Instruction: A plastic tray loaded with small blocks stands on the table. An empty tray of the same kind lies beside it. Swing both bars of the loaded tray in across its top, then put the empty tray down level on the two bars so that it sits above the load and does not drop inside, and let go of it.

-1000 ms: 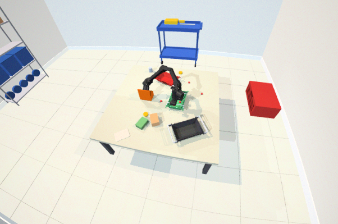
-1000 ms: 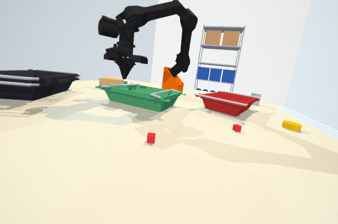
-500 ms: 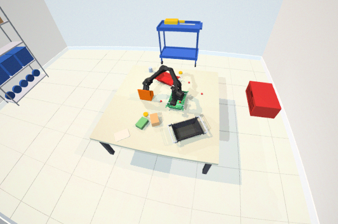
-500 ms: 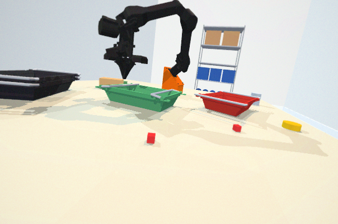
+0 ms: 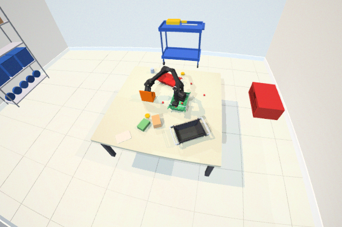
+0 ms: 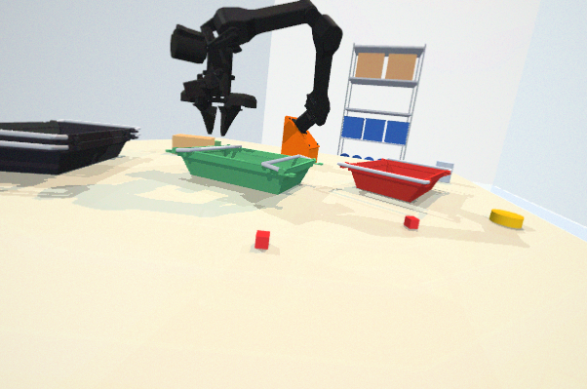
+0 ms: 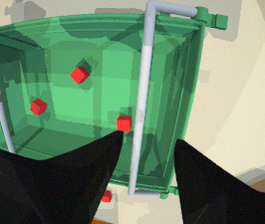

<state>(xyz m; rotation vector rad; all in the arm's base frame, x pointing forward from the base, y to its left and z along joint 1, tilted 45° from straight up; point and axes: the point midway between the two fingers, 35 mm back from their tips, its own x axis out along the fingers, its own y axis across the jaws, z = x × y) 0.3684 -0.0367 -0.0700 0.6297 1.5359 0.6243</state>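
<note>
The red tray is 220 mm behind my gripper tip, 430 mm to the left of it and 50 mm below it. Round my gripper tip: peach block (170 mm behind, 220 mm to the right, 60 mm below); then green block (280 mm behind, 290 mm to the right, 70 mm below); then pale card (440 mm behind, 470 mm to the right, 90 mm below).
</note>
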